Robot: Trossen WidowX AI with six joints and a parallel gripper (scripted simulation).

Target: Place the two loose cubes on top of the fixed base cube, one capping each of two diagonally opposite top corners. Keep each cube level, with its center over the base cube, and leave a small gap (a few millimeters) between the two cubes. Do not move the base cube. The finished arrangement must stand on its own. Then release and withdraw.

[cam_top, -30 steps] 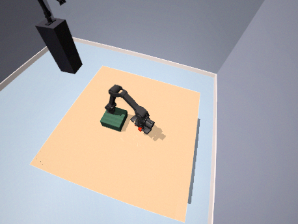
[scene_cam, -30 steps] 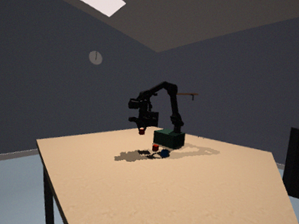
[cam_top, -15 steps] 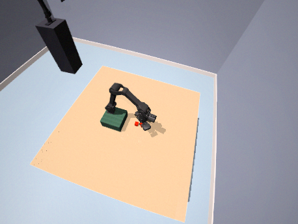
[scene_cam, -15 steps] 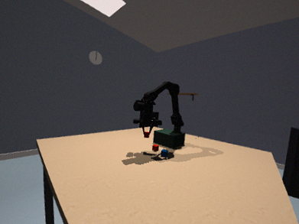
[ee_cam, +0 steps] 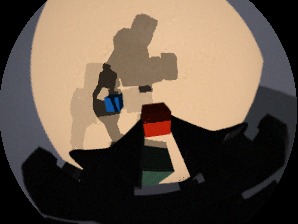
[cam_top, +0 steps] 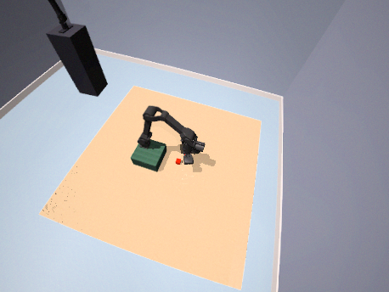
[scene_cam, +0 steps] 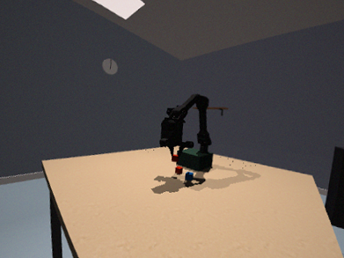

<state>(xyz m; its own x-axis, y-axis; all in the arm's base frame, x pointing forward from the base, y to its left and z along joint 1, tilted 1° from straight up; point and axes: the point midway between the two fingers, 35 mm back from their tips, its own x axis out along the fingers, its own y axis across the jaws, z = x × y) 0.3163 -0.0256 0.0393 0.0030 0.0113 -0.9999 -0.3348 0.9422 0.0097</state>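
Right now the blue cube is 90 mm to the left of my gripper tip, 90 mm below it and 20 mm behind it.
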